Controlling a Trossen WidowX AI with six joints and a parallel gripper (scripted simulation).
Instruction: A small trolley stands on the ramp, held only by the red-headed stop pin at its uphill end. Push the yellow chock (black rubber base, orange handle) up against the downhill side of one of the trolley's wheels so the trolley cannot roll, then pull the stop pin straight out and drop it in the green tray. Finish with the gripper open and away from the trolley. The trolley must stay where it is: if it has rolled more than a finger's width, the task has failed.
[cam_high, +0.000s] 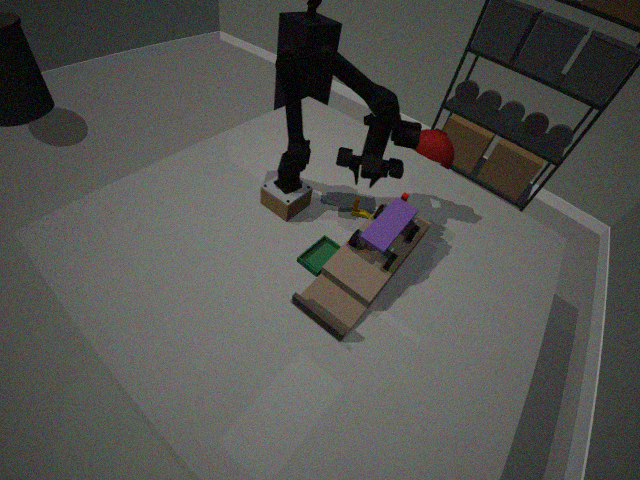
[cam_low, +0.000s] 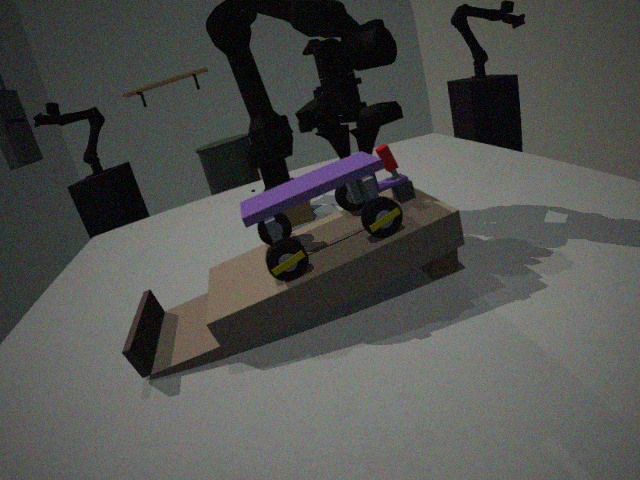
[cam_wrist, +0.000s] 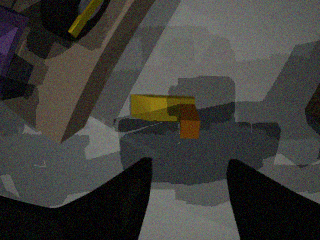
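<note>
Right now my gripper tip is 10 mm short of the yellow chock, 10 mm to the right of it and 100 mm above it. Round my gripper tip: red-headed stop pin (130 mm ahead, 30 mm to the left, 10 mm above); then trolley (170 mm ahead, 80 mm to the right, 10 mm below); then brown ramp (170 mm ahead, 80 mm to the right, 70 mm below).
</note>
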